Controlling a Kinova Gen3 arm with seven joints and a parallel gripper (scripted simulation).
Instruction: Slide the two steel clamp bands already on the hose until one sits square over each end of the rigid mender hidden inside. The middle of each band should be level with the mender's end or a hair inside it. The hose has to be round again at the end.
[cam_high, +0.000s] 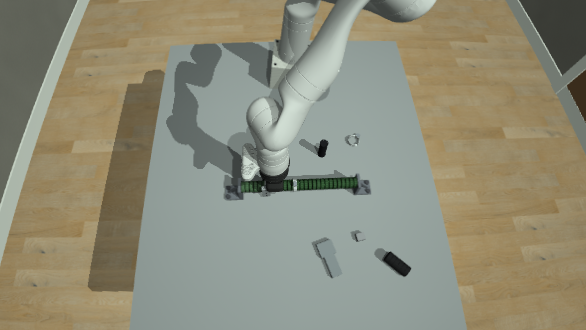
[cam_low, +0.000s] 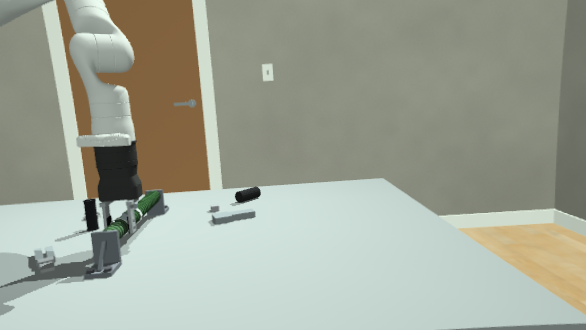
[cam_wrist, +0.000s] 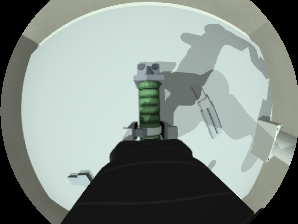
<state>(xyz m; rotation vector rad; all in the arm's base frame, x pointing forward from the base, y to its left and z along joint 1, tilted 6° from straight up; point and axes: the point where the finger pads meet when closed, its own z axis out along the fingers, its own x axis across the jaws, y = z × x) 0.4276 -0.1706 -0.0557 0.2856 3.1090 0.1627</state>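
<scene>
The grey stepped tool is 130 mm behind my hand, 50 mm below it and 10 mm to the right of it. From my hand the other things lie so: small grey cube (230 mm to the left, 200 mm ahead, 50 mm below); then black cylinder (200 mm to the left, 90 mm behind, 20 mm below).
</scene>
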